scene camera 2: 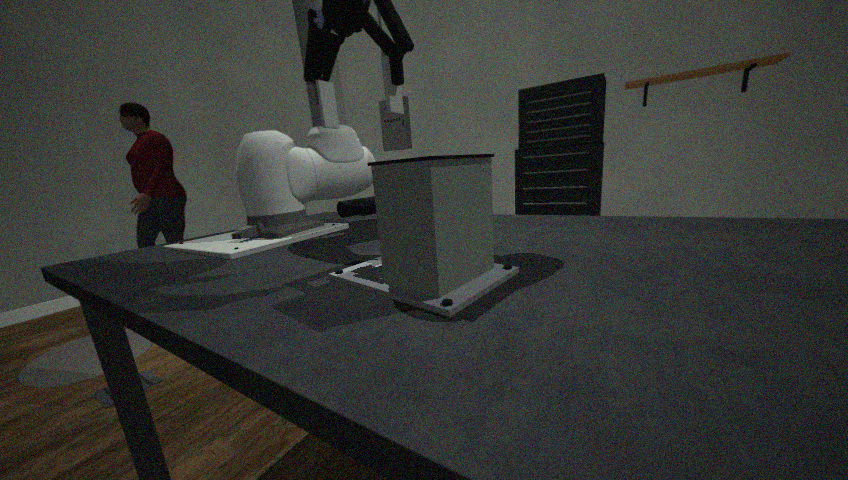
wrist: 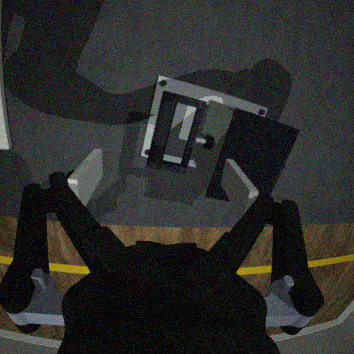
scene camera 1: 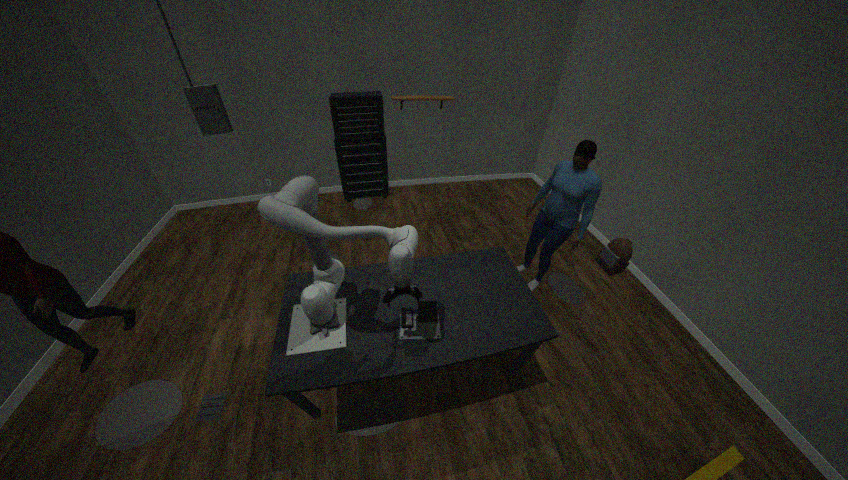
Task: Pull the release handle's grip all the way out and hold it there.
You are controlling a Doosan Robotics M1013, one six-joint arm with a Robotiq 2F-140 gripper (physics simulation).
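The release handle is a tall grey-green housing (scene camera 2: 404, 226) (wrist: 218, 122) with a flat black top, standing on a light base plate (scene camera 2: 482, 288) (wrist: 190, 88). Its grip, a black rectangular frame (wrist: 159, 132), sits on the housing's left side in the wrist view, with a short rod between them. In scene camera 2, a black end of the grip (scene camera 2: 357, 206) sticks out behind the housing. My gripper (scene camera 1: 404, 302) (scene camera 2: 363, 118) (wrist: 163, 166) is wide open and empty, pointing down above the level of the housing's top. In the wrist view its fingers appear left of the grip and over the housing's near part.
The unit stands on a dark table (scene camera 1: 476, 297) (scene camera 2: 654, 333). My arm's white mounting plate (scene camera 1: 297, 342) (scene camera 2: 208, 245) lies beside it. A person in blue (scene camera 1: 571, 193) stands by the table's far right corner. A person in red (scene camera 2: 155, 163) stands behind the arm.
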